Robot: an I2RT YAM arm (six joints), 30 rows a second.
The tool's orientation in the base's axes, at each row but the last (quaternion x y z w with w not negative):
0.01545, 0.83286, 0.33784, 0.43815
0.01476, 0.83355, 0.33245, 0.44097
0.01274, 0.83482, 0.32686, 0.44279
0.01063, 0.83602, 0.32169, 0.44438
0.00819, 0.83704, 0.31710, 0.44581
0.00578, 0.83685, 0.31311, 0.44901
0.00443, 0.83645, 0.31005, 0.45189
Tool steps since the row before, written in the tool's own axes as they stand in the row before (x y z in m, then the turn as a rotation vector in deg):
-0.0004, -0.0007, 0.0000, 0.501, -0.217, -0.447
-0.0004, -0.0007, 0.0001, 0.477, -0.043, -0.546
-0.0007, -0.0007, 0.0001, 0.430, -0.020, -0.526
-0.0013, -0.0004, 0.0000, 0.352, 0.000, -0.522
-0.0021, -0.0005, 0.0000, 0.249, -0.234, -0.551
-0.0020, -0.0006, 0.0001, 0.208, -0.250, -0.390
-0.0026, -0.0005, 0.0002, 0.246, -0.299, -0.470
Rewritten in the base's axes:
0.0004, -0.0007, -0.0001, -0.581, -0.252, -0.312
0.0005, -0.0006, -0.0001, -0.686, -0.177, -0.157
0.0007, -0.0007, 0.0001, -0.649, -0.163, -0.118
0.0009, -0.0007, 0.0007, -0.604, -0.169, -0.051
0.0014, -0.0010, 0.0013, -0.501, -0.402, -0.089
0.0014, -0.0010, 0.0011, -0.351, -0.343, -0.132
0.0018, -0.0010, 0.0016, -0.421, -0.413, -0.154

